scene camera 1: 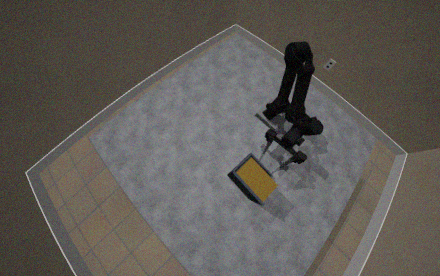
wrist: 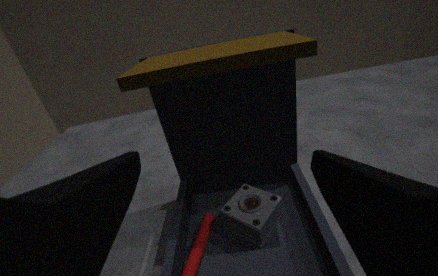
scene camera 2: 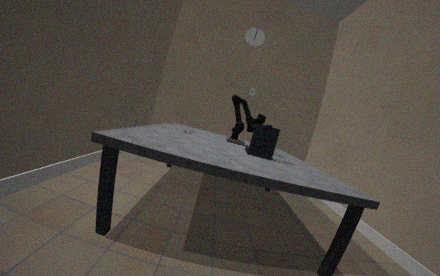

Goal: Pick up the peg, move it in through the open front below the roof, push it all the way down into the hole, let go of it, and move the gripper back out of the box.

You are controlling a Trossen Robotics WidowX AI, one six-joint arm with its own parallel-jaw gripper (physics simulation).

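Frame: origin at the arm's base, x left, y back, z up, level; centimetres.
Where they show: gripper, fingertip midpoint: [scene camera 1: 271, 160] [wrist: 227, 159]; arm's base, origin of the base link: [scene camera 1: 269, 113] [scene camera 2: 233, 138].
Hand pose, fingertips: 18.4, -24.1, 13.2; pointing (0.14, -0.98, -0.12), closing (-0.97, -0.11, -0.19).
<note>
Things, the pixels of their centre, and the offset from my fingertips, as dx, dy, dz. "spot": a spot on its surface instead. Level surfaces: height alone.
- red peg, body centre: [wrist: 199, 245] +5.9, -5.7, -15.1
- grey square block, body centre: [wrist: 251, 211] -0.1, -9.1, -14.1
- box, body centre: [wrist: 234, 169] [scene camera 1: 255, 174] [scene camera 2: 261, 140] +0.8, -7.4, -6.4
- yellow roof, surface spot: [wrist: 220, 62] spot: +0.2, -6.6, +3.4
- grey table, its level: dz -16.5
The red peg [wrist: 199, 245] lies inside the box, left of the block in the wrist view, apart from the hole; its near end runs out of the frame. The grey square block [wrist: 242, 217] stands on the box floor, its round hole [wrist: 251, 202] showing no peg. The box [scene camera 1: 244, 188] [scene camera 2: 264, 142] [wrist: 230, 125] is dark blue-grey with low side walls and a tall back wall under a yellow roof [scene camera 1: 256, 181] [wrist: 220, 62]. My gripper [scene camera 1: 267, 166] [wrist: 227, 159] is wide open and empty, at the box's open front. The box hides the gripper in scene camera 2.
The black arm [scene camera 1: 300, 90] [scene camera 2: 237, 114] reaches down from its base near the table's far side. A flat grey bar [scene camera 1: 264, 120] lies beside the base. The box stands on the grey table [scene camera 1: 175, 130] [scene camera 2: 185, 147]. The roof overhangs the box's inside, and low walls flank its floor.
</note>
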